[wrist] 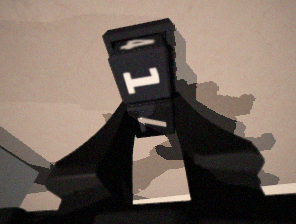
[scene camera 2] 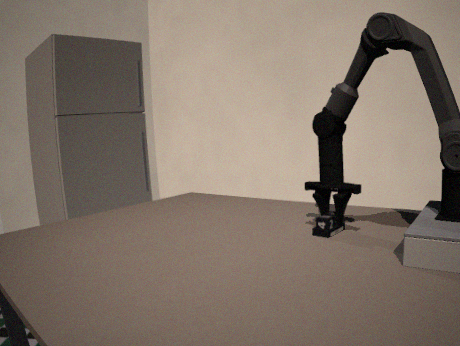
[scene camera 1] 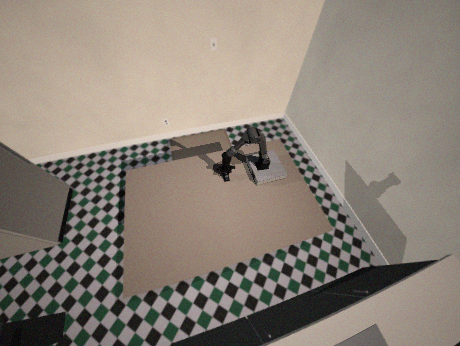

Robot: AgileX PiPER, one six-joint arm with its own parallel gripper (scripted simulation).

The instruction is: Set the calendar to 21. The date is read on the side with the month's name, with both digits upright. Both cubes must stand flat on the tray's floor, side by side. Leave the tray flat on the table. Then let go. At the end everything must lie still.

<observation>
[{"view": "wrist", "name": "my gripper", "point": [151,105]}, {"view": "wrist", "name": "dark number cube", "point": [140,67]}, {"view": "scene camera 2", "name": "my gripper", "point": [332,221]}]
</observation>
